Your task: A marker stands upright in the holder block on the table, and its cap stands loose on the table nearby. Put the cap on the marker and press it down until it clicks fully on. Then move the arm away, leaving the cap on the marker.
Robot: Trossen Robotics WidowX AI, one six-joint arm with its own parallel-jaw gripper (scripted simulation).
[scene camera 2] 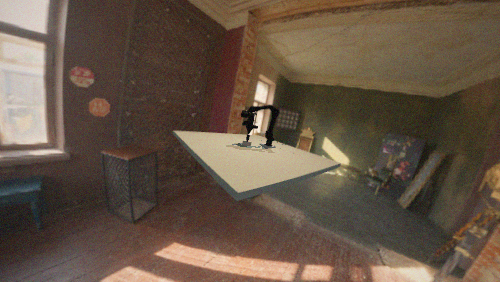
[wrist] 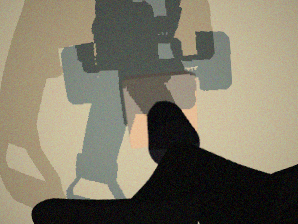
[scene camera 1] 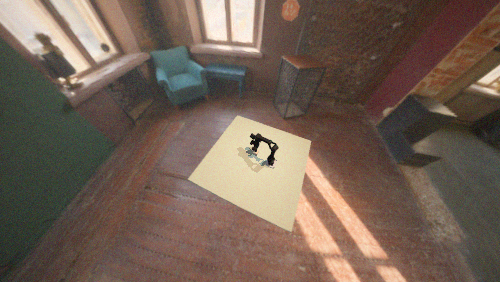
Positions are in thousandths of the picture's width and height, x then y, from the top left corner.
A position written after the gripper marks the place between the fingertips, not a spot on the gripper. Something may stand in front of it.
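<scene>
In the wrist view, the robot's gripper (wrist: 599,672) is shut and holds nothing, and a black marker cap (wrist: 562,556) can be seen as well.
</scene>
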